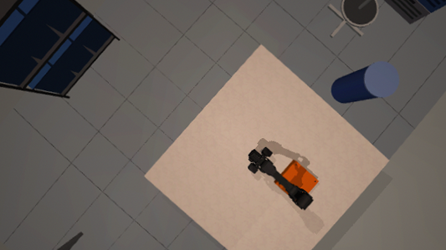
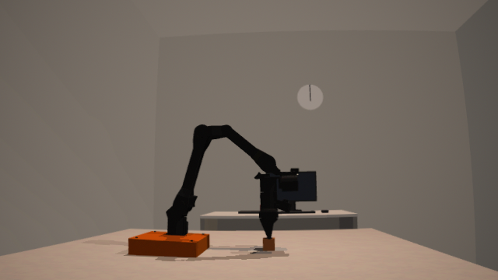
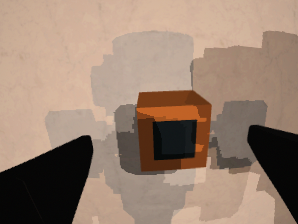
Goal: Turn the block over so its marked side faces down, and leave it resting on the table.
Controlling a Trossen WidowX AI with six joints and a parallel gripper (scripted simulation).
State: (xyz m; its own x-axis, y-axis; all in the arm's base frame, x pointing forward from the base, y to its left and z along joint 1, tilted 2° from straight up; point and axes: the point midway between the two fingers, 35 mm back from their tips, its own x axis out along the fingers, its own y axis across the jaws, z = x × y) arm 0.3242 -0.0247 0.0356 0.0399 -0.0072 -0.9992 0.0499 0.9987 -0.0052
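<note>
My gripper tip is now 1 cm above the block.
</note>
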